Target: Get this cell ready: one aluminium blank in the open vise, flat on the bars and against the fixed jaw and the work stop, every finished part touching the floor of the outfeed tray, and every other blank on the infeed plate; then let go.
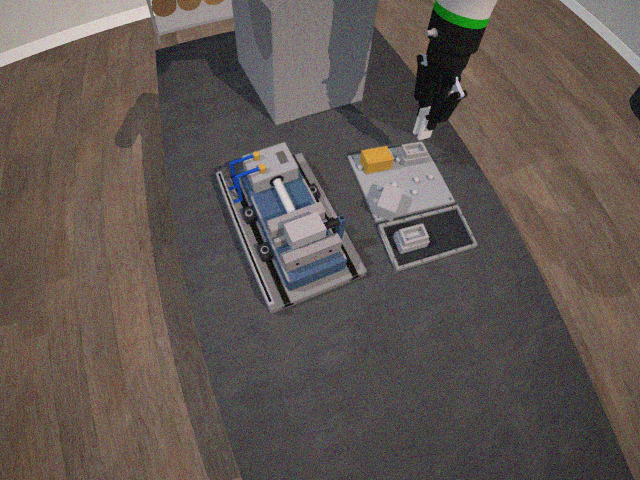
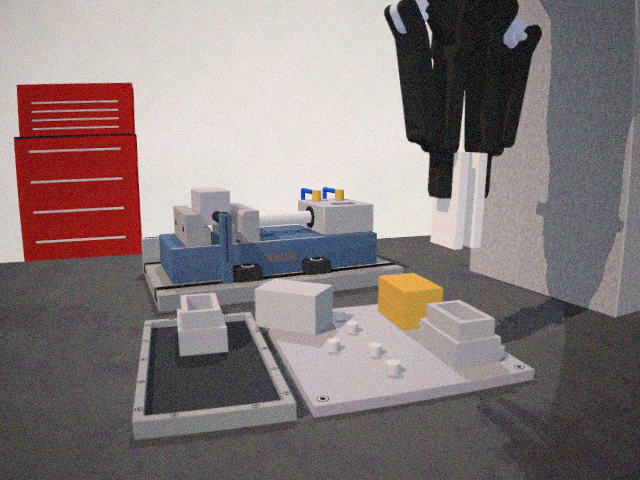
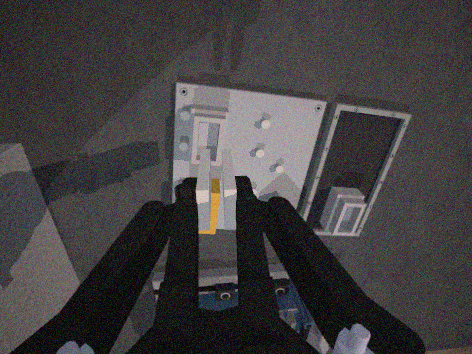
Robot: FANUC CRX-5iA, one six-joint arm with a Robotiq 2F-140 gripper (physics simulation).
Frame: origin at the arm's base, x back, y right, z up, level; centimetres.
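Seen in the pictures: gripper, fingertip midpoint: (image 1: 421, 134) (image 2: 454, 244) (image 3: 216, 165).
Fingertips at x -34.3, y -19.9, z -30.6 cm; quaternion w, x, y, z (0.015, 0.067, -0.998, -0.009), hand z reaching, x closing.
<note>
A point is followed by its place in that frame.
My gripper (image 1: 422, 135) {x -34.3, y -19.9, z -30.6 cm} (image 2: 461, 245) {x -34.3, y -19.9, z -30.6 cm} (image 3: 216, 165) {x -34.3, y -19.9, z -30.6 cm} is nearly closed with a narrow gap, empty, above the far side of the infeed plate (image 1: 429, 191) {x -43.0, y -20.1, z -39.4 cm} (image 2: 341, 382) {x -44.0, y -22.3, z -39.4 cm} (image 3: 300, 125) {x -44.3, y -21.9, z -39.4 cm}. A hollow stepped finished part (image 1: 413, 159) {x -35.4, y -19.2, z -37.5 cm} (image 2: 439, 346) {x -35.5, y -20.5, z -38.5 cm} (image 3: 195, 137) {x -32.2, y -20.3, z -36.0 cm} stands on that plate, as does a grey blank (image 1: 392, 197) {x -44.6, y -9.8, z -35.9 cm} (image 2: 294, 307) {x -44.9, y -11.6, z -37.1 cm}, turned askew. Another finished part (image 1: 410, 240) {x -54.2, y -9.7, z -36.1 cm} (image 2: 201, 338) {x -53.1, y -14.1, z -38.3 cm} (image 3: 335, 212) {x -51.5, y -11.4, z -37.3 cm} is upright in the outfeed tray (image 1: 436, 255) {x -57.5, y -15.0, z -39.0 cm} (image 2: 217, 419) {x -52.9, y -25.1, z -39.5 cm} (image 3: 374, 113) {x -52.9, y -24.6, z -39.0 cm}; its underside is hidden. A blank (image 1: 305, 229) {x -51.0, y 9.8, z -28.3 cm} (image 2: 209, 201) {x -50.7, y 6.6, z -29.5 cm} is in the vise (image 1: 315, 273) {x -56.3, y 9.4, z -34.6 cm} (image 2: 351, 253) {x -33.4, y 6.5, z -36.6 cm} by the work stop (image 2: 219, 217) {x -49.9, y 2.7, z -30.9 cm}; its jaw contact is unclear.
An orange block (image 1: 376, 159) {x -34.8, y -10.2, z -35.9 cm} (image 2: 410, 302) {x -34.9, y -13.9, z -36.9 cm} (image 3: 214, 205) {x -35.0, y -12.2, z -35.9 cm} stands on the plate near the finished part, among small pegs. A tall grey pillar (image 1: 305, 62) {x -14.8, y -0.1, z -23.2 cm} (image 2: 594, 206) {x -12.8, y -12.3, z -29.2 cm} rises beside the vise and plate. A red tool cabinet (image 2: 77, 196) stands behind.
</note>
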